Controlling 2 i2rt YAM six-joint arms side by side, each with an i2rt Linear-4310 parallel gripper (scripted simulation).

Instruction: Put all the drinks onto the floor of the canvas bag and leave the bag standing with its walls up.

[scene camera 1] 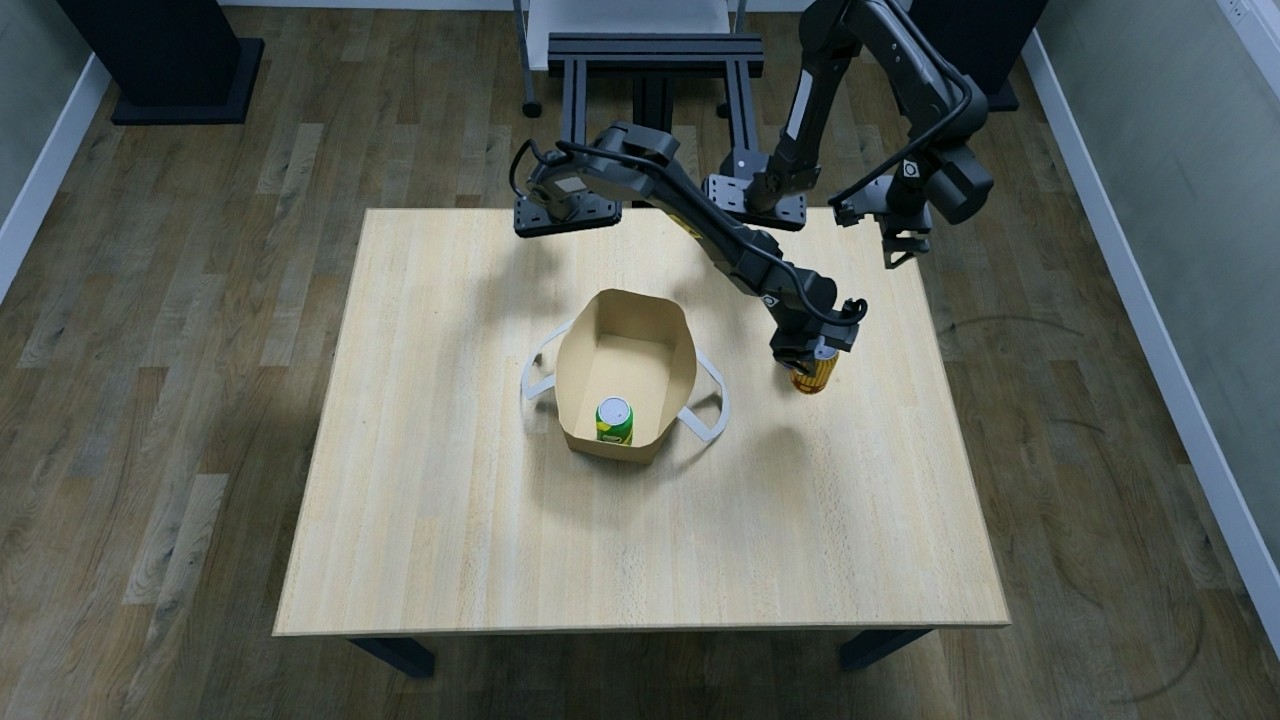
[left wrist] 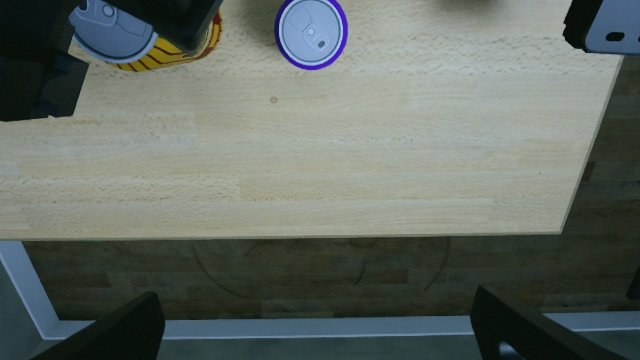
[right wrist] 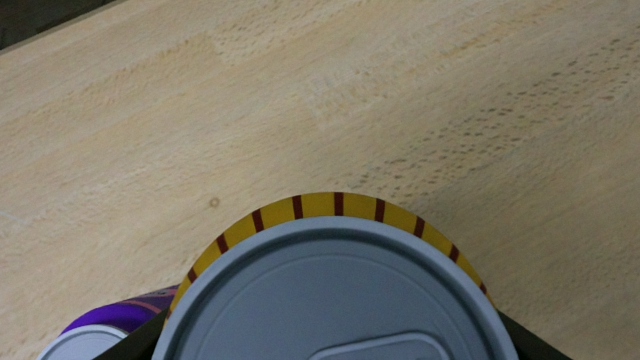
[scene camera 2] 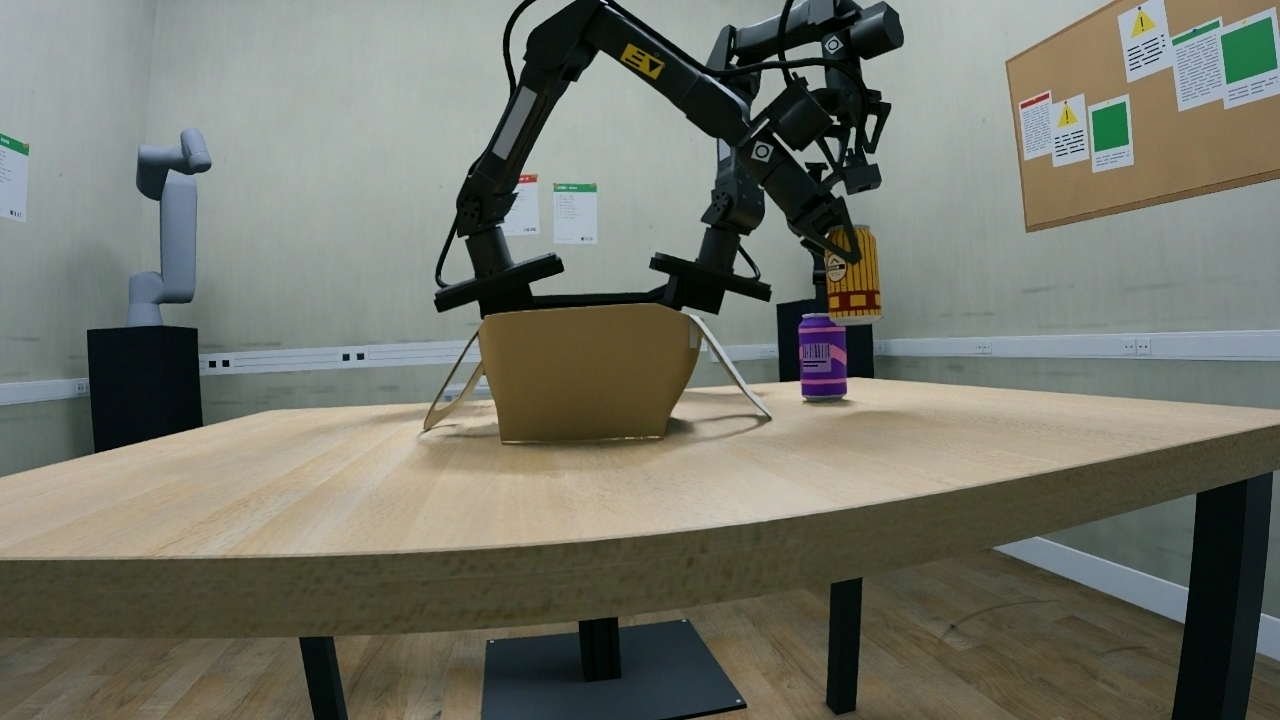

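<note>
You'd see the left gripper point(scene camera 1: 883, 244) along with a striped can point(scene camera 1: 826, 358) and a canvas bag point(scene camera 1: 613, 311). Then there's the right gripper point(scene camera 2: 856, 265), a purple can point(scene camera 2: 823, 369), the canvas bag point(scene camera 2: 617, 371) again, and that striped can point(scene camera 2: 854, 298) as well. From the left wrist it's the left gripper point(left wrist: 318, 304), and from the right wrist you get the striped can point(right wrist: 327, 268).
</note>
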